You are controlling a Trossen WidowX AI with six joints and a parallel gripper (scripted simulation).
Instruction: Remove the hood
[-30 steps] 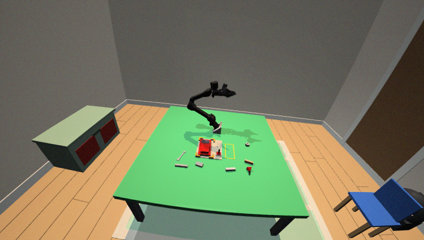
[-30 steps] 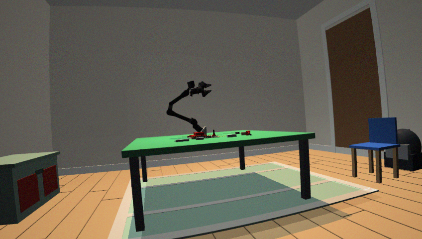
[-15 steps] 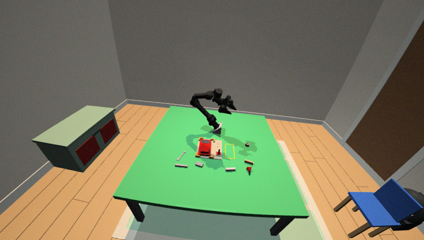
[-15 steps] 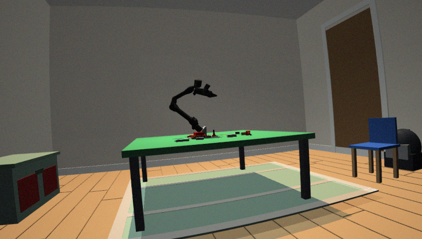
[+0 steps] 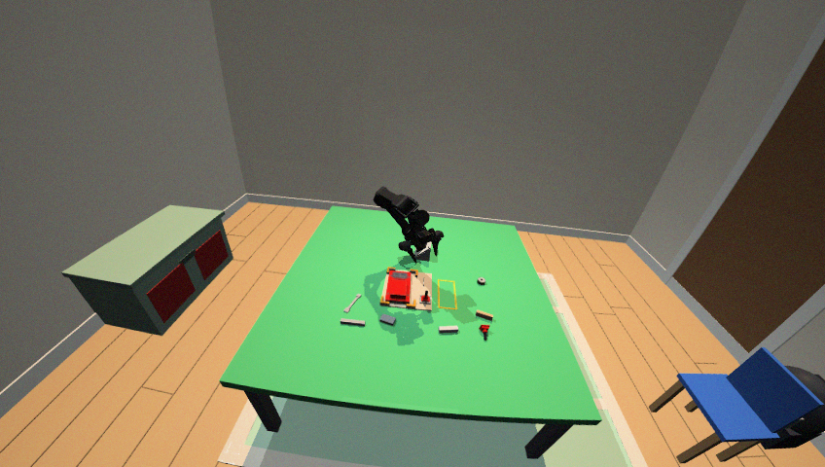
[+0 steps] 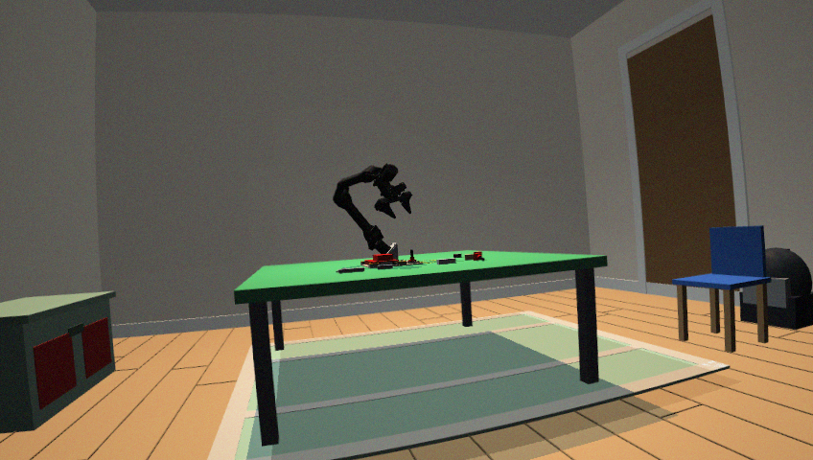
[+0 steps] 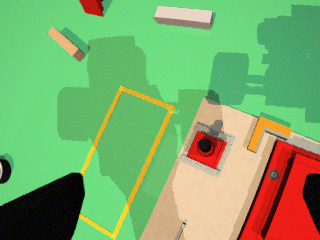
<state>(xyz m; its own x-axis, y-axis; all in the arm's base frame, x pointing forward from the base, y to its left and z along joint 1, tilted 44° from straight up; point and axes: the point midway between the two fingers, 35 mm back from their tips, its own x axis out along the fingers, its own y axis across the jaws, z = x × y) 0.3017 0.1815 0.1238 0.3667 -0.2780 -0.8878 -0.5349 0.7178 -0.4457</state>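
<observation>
Now: gripper tip 17 cm above the hood, 10 cm to the left of it and 3 cm short of it. The rest, counted from my gripper tip: wheel: 28 cm to the left, 20 cm below, 18 cm behind; then tan block: 29 cm to the left, 20 cm below, 5 cm ahead.
</observation>
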